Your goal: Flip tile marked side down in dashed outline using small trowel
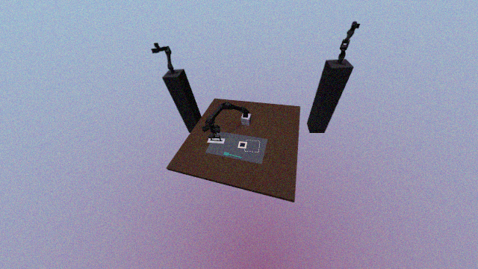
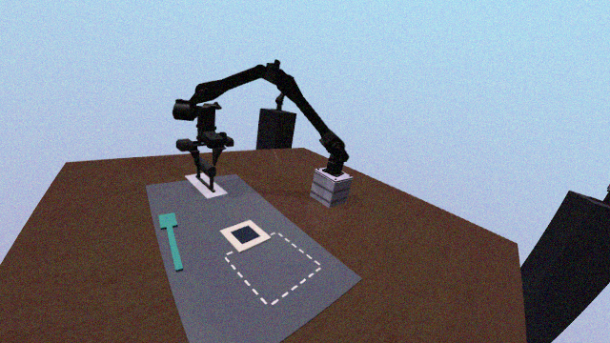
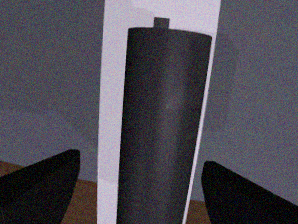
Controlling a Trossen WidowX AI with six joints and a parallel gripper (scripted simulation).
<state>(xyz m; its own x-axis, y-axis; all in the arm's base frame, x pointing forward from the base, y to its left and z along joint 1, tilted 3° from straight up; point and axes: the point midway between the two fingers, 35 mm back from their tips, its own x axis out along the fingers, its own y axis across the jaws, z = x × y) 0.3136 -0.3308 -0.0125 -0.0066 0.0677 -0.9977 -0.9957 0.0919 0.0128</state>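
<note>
Right now my gripper tip is 8 cm short of the grey mat, 25 cm to the right of it and 9 cm above it. From my gripper tip the other things lie so: teal trowel: 21 cm ahead, 20 cm to the left, 7 cm below; then tile: 7 cm ahead, 31 cm to the left, 7 cm below.
</note>
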